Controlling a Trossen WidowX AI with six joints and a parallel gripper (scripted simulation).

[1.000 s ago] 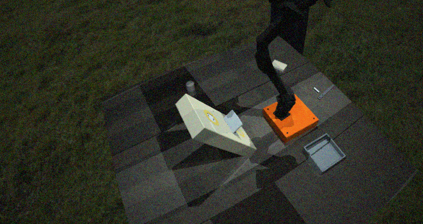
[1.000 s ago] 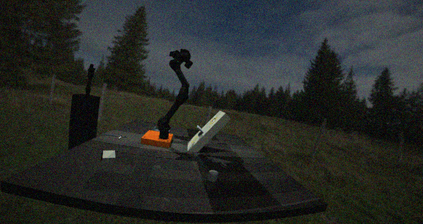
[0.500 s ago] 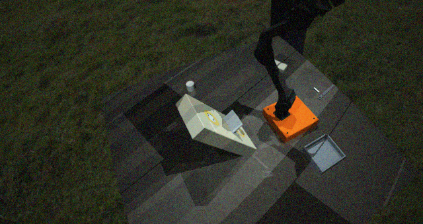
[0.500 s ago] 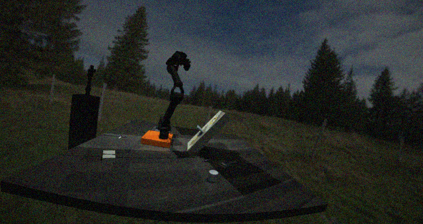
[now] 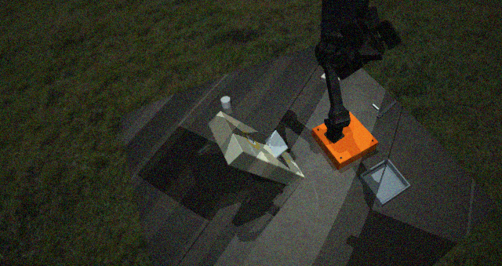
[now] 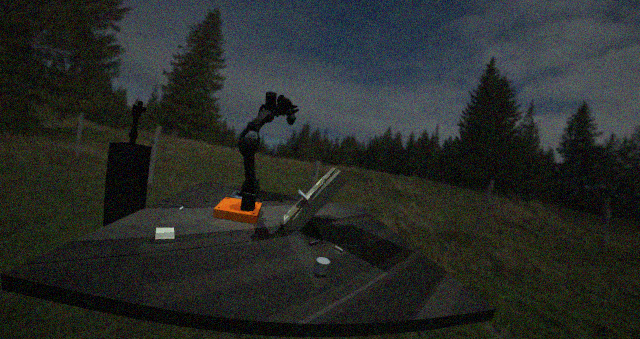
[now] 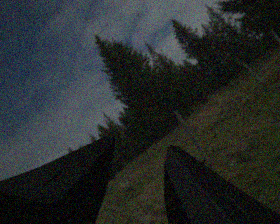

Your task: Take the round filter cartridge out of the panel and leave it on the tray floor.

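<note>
Right now the round filter cartridge is 170 mm ahead of my gripper tip, 230 mm to the right of it and 400 mm below it. From my gripper tip the other things lie so: service panel 120 mm ahead, 220 mm to the right, 470 mm below; then grey tray 220 mm behind, 110 mm to the left, 610 mm below.
</note>
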